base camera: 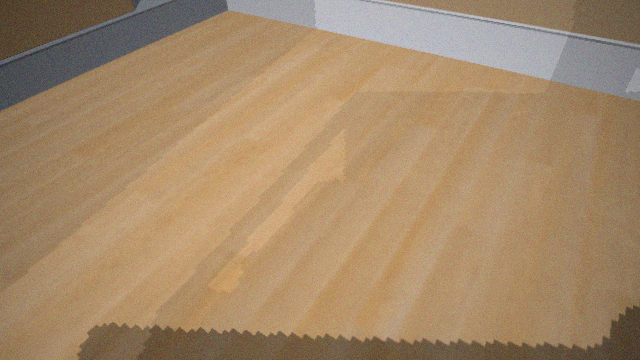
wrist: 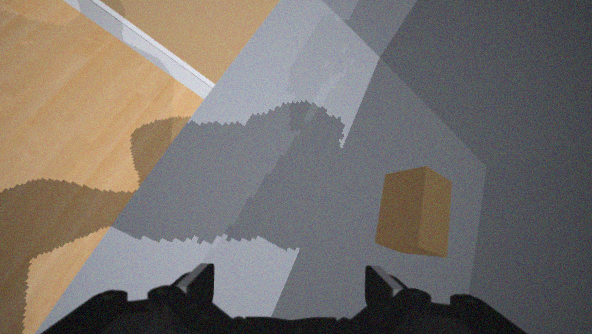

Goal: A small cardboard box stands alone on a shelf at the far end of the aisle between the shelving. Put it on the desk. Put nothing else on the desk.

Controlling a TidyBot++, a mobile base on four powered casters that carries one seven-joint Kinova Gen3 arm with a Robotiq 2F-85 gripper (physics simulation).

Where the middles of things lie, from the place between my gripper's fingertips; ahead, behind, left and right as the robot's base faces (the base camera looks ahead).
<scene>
I see my gripper 210 mm to the left of the small cardboard box (wrist: pixel 414 216), 70 mm above it and 40 mm short of it.
</scene>
